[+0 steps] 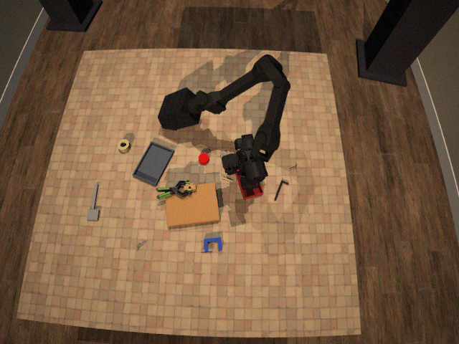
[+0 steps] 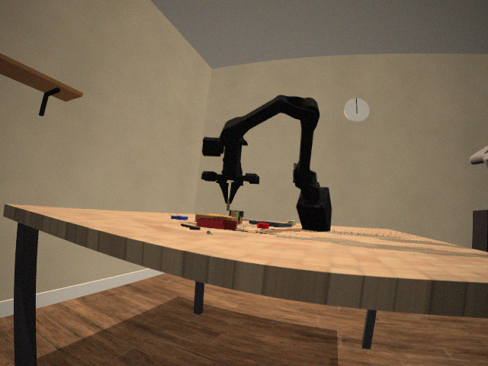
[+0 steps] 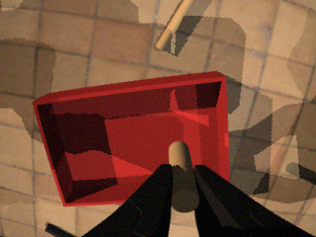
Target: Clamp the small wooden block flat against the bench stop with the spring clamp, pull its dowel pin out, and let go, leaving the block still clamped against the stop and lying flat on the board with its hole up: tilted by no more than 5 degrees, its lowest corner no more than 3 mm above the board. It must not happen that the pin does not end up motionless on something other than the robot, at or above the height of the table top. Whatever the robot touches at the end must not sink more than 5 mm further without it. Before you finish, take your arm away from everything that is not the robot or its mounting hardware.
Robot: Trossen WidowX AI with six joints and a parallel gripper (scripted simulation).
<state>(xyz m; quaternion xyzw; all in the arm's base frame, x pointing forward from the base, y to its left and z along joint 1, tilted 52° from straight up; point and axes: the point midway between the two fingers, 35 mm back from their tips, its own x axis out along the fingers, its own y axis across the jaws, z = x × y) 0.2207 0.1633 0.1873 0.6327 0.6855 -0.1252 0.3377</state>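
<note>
The red bin is 2 cm ahead of my hand, 2 cm to the left of it and 11 cm below it. Round my hand: dowel pin: 4 cm below; then small wooden block: 9 cm ahead, 20 cm to the right, 7 cm below; then red knob: 5 cm behind, 18 cm to the right, 10 cm below.
</note>
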